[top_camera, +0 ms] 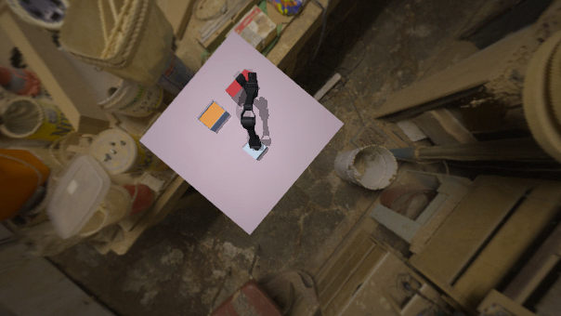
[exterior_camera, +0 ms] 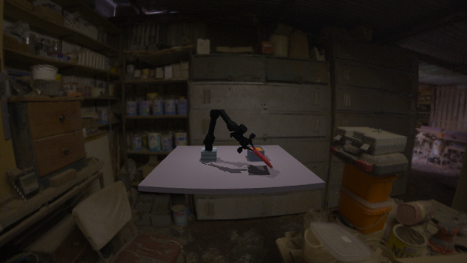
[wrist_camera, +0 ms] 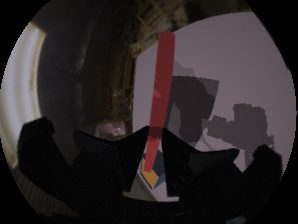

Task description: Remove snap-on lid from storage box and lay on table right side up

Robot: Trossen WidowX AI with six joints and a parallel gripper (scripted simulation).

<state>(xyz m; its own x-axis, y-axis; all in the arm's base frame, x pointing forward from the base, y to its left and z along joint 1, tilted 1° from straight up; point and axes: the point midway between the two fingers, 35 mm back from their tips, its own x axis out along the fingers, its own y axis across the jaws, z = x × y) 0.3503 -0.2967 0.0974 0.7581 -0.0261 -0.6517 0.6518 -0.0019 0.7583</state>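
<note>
The red lid lies 60 mm ahead of my gripper tip, 50 mm below it and 10 mm to the right of it. From my gripper tip the other things lie so: blue storage box: 340 mm to the left, 120 mm below, 70 mm ahead.
</note>
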